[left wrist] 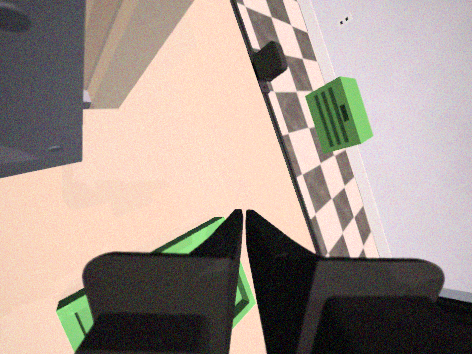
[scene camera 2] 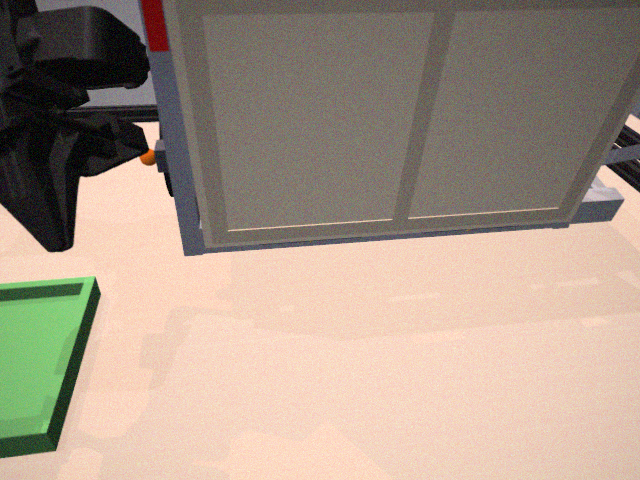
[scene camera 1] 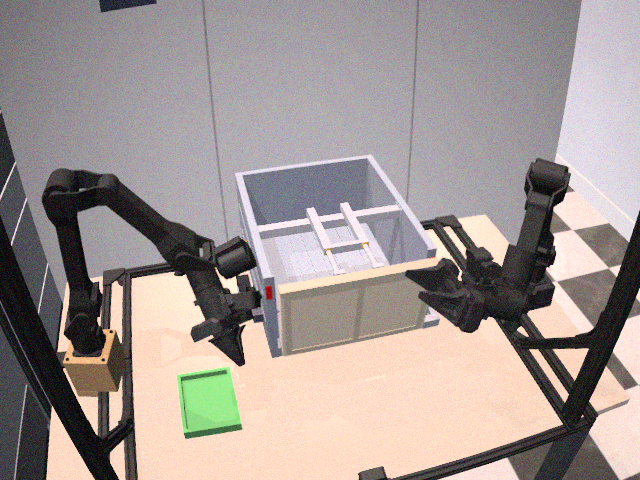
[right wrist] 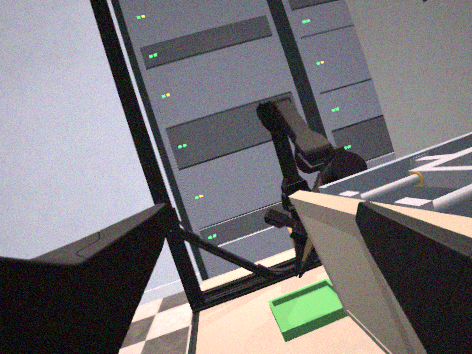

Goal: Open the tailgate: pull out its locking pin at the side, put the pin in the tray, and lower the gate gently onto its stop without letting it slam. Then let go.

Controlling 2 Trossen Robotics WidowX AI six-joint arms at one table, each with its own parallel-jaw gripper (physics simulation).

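Seen in the pictures: left gripper, between the fingertips: point(left wrist: 243, 216) point(scene camera 2: 61, 250) point(scene camera 1: 242, 365) point(right wrist: 297, 277); right gripper, between the fingertips: point(scene camera 1: 411, 283) point(right wrist: 261, 211); left arm's base, origin of its link: point(scene camera 1: 89, 345).
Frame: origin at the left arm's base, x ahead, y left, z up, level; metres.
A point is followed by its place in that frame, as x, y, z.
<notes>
The beige tailgate point(scene camera 1: 356, 310) @[0.547, -0.012, 0.091] point(scene camera 2: 320, 118) @[0.488, -0.023, 0.091] point(right wrist: 340, 250) @[0.498, -0.026, 0.123] stands upright across the box's near end. The pin's orange head point(scene camera 2: 147, 157) @[0.339, 0.064, 0.011] shows at the grey block on the box's left side; its shaft is hidden. The green tray point(scene camera 1: 209, 403) @[0.249, -0.070, -0.101] point(scene camera 2: 31, 351) @[0.266, -0.056, -0.101] point(right wrist: 307, 310) @[0.255, -0.073, -0.101] lies at the left and no pin shows in it. My left gripper point(scene camera 1: 241, 360) @[0.331, -0.074, 0.018] point(scene camera 2: 61, 245) @[0.331, -0.074, 0.018] point(left wrist: 243, 216) @[0.331, -0.074, 0.018] is shut, tips down, left of the box, with nothing visible between its tips. My right gripper point(scene camera 1: 415, 284) @[0.627, -0.085, 0.212] is open at the gate's upper right corner; contact cannot be told.
The grey-blue box point(scene camera 1: 262, 263) @[0.379, 0.038, 0.171] point(scene camera 2: 178, 155) @[0.390, -0.003, 0.050] point(left wrist: 40, 90) @[0.380, 0.004, 0.044] with a white ladder-like frame point(scene camera 1: 317, 229) @[0.483, 0.126, 0.179] inside stands at mid-table. Black rails point(scene camera 1: 129, 361) @[0.060, 0.039, -0.090] run along the table sides. A green slatted block point(left wrist: 340, 115) shows beyond the table in the left wrist view.
</notes>
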